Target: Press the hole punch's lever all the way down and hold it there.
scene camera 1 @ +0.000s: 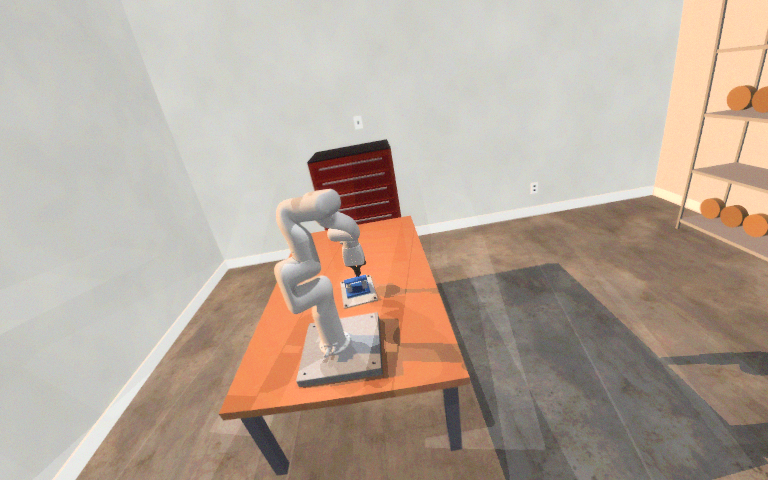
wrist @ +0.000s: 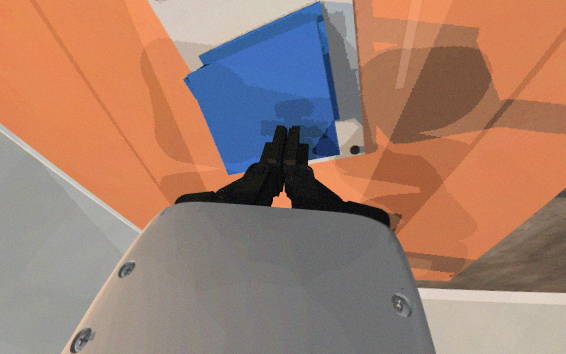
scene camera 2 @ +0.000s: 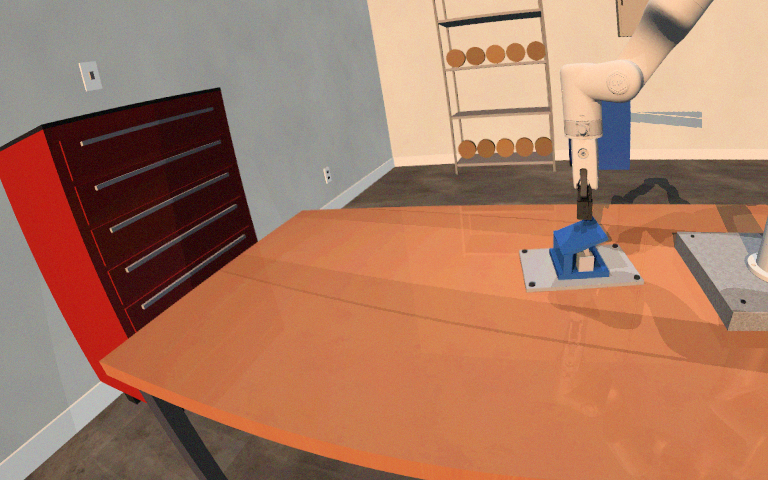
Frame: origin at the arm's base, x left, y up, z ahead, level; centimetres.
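Seen in the pictures: gripper, fingertip midpoint: [scene camera 1: 358,275] [wrist: 288,142] [scene camera 2: 584,218]; arm's base at its link origin: [scene camera 1: 335,343].
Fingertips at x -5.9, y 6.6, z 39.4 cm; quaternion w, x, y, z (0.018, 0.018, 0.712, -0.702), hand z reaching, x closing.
Observation:
Pixels of each thing's top centre, then the offset from my fingertips to it. "*": a spot on its surface instead. Level surfaces: height alone.
- hole punch at a spot on its surface: [scene camera 2: 567,272] * dy -7.8, dx +9.0, dz +2.9 cm
- pale plate at its top centre: [wrist: 274,86] [scene camera 2: 577,262] [scene camera 1: 357,289] dy -9.0, dx +2.3, dz +1.0 cm
- small pale block at a spot on its surface: [scene camera 2: 585,262] * dy -6.2, dx +7.4, dz -0.5 cm
- orange table at its surface level: dy -10.2 cm
The hole punch [scene camera 1: 357,292] [scene camera 2: 567,272] is blue and is fixed on a pale plate [scene camera 1: 362,302] [scene camera 2: 536,271] [wrist: 200,20] on the table. Its broad blue lever [scene camera 1: 355,280] [scene camera 2: 578,237] [wrist: 250,100] slants, with the end nearer the arm's base raised in the scene camera 2 view. A small pale block [scene camera 2: 585,262] shows under the lever. My gripper [scene camera 1: 357,275] [scene camera 2: 584,217] [wrist: 288,142] is shut and empty, pointing down. Its tips are at or just above the lever's upper face; whether they touch is hard to tell. Their shadow falls on the lever in the wrist view.
The orange table [scene camera 1: 390,243] [scene camera 2: 339,367] bears the arm's grey base block [scene camera 1: 362,362] [scene camera 2: 713,271] near the punch. A red drawer cabinet [scene camera 1: 356,181] [scene camera 2: 158,181] stands beyond the table's end. A shelf rack [scene camera 1: 736,174] [scene camera 2: 501,112] and a blue box [scene camera 2: 616,135] stand farther off.

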